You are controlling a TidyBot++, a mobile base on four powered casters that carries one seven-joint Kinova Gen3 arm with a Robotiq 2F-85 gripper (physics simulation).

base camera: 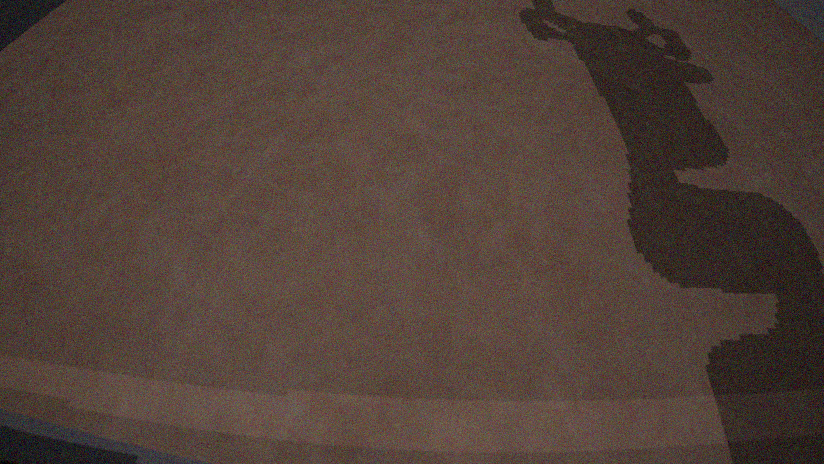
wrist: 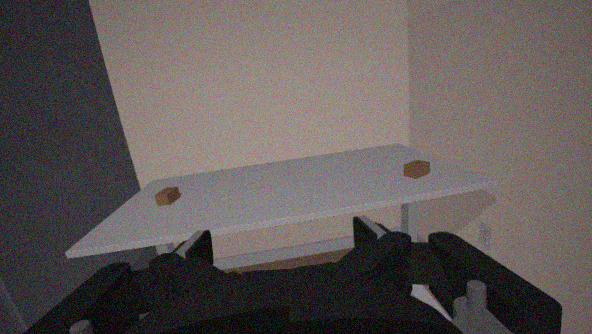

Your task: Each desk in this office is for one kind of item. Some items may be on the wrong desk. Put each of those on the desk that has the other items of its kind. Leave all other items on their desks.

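Places are measured from the arm's base along level axes (x left, y down, z back), in millimetres.
Where they show: gripper, fingertip midpoint: (wrist: 283,239).
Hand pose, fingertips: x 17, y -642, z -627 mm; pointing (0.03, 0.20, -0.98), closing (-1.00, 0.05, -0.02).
Each offset is from my fingertips to the top centre of the thing. Level surfaces: height alone.
In the wrist view a light grey desk @(dy +319 mm) (wrist: 280,192) stands ahead, against a beige wall. A small orange-brown block-like item @(dx +547, dy +269, dz -970 mm) (wrist: 167,196) lies near its left end. A second orange-brown item @(dx -537, dy +269, dz -891 mm) (wrist: 417,169), with an angular outline, lies near its right end. The picture is too dim and grainy to tell exactly what kind the items are. My gripper (wrist: 283,239) is open, with no item between its fingers, and is apart from the desk, in front of its near edge. The desk and its items do not show in the base camera view.
The base camera view shows the brown floor @(dy +1039 mm) (base camera: 345,201) with a dark shadow of the robot (base camera: 720,236) on the right. In the wrist view a dark grey wall (wrist: 55,125) stands left of the desk, and the beige wall (wrist: 260,90) meets another at a corner.
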